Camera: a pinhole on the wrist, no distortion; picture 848 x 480 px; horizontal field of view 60.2 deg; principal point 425.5 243.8 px. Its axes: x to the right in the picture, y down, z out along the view. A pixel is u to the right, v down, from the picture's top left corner.
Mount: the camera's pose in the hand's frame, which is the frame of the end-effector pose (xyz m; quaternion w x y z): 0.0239 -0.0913 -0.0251 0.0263 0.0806 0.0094 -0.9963
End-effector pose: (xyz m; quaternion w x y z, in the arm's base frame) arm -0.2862 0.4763 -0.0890 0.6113 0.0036 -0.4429 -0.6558
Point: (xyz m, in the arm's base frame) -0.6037 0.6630 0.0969
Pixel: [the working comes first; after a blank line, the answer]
In the camera's frame: -0.0718 0.0216 0.4133

298 282
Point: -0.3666 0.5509 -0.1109
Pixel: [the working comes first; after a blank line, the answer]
In the camera's frame: 0.0572 -0.0302 0.1089

809 41
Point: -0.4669 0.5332 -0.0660
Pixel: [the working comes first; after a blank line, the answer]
In the camera's frame: -0.0143 0.0284 0.1709

364 366
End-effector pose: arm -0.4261 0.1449 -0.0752 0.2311 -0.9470 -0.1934 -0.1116
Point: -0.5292 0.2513 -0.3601
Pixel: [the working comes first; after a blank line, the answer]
In the camera's frame: 0.1126 -0.0870 0.3323

673 52
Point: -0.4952 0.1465 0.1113
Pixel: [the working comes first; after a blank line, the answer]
In the camera's frame: 0.0530 0.0129 -0.1376

behind the camera
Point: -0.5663 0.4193 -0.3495
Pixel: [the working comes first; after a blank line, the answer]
In the camera's frame: 0.0875 0.0701 0.3985

586 373
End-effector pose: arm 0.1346 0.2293 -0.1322 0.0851 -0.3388 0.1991 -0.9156
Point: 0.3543 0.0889 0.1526
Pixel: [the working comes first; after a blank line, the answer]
In the camera's frame: -0.0887 -0.1077 0.3982

263 46
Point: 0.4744 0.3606 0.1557
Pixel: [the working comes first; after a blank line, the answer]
In the camera's frame: 0.0897 0.1279 0.4281

579 462
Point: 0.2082 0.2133 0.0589
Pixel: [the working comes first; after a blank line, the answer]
In the camera's frame: -0.0719 -0.0276 0.2009

164 143
